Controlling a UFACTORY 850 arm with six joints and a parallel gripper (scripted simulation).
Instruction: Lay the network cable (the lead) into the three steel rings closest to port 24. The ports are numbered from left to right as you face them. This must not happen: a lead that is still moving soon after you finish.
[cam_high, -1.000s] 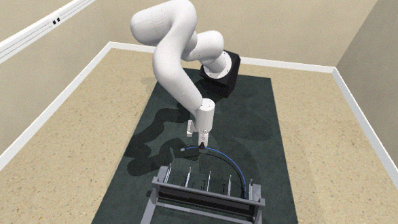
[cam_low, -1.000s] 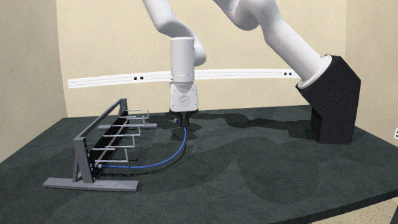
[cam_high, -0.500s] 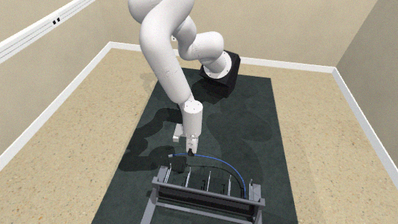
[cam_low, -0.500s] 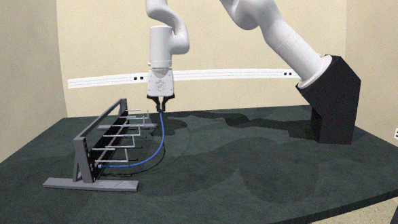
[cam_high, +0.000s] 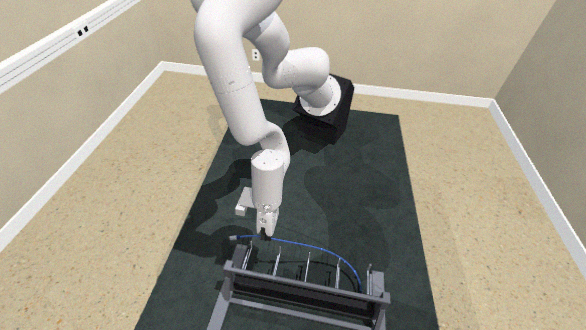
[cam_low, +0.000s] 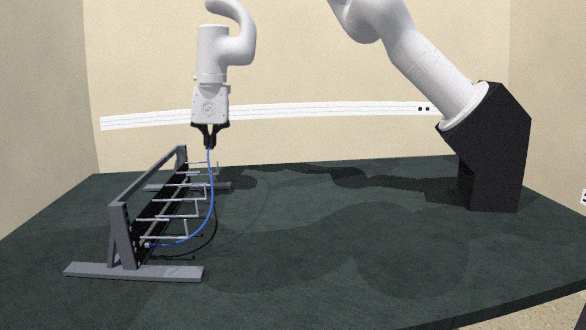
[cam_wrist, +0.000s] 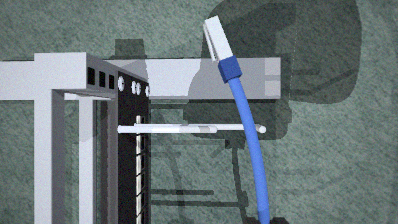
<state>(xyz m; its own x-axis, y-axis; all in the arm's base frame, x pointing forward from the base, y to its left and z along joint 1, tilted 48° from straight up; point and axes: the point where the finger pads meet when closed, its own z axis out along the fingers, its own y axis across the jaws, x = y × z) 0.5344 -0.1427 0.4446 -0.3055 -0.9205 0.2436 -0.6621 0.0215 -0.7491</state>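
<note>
Right now my hand is 2 cm past the white plug, 10 cm to the left of it and 2 cm above it. Round my hand: grey patch-panel rack 16 cm ahead, 9 cm to the left, 10 cm below.
</note>
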